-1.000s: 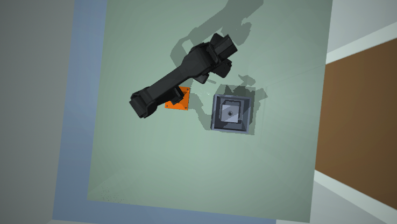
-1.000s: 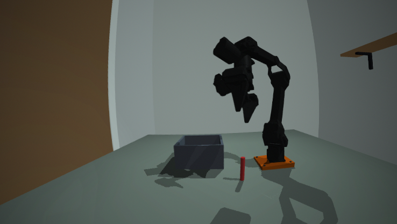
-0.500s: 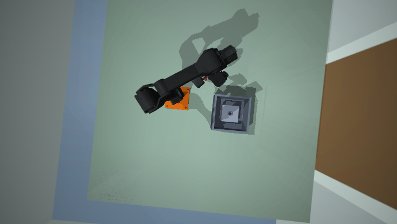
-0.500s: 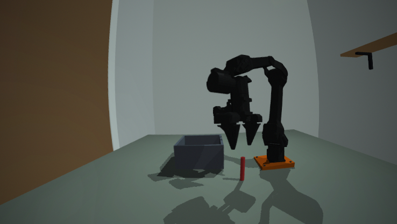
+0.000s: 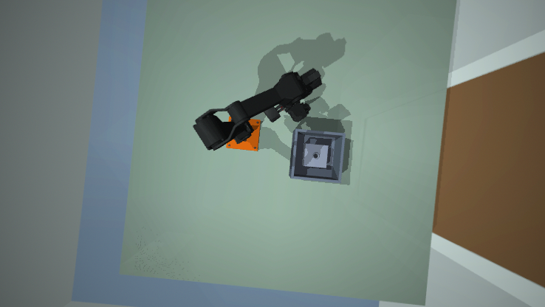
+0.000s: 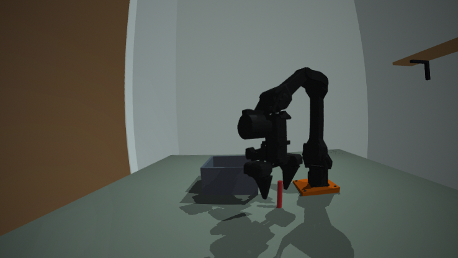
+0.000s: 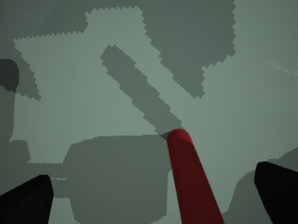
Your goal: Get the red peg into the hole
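Right now the red peg is 10 mm to the right of my gripper tip, 10 mm below it and 10 mm behind it. The rest, counted from my gripper tip: grey plate 170 mm to the right, 170 mm ahead; dark grey box 170 mm to the right, 170 mm ahead, 20 mm below.
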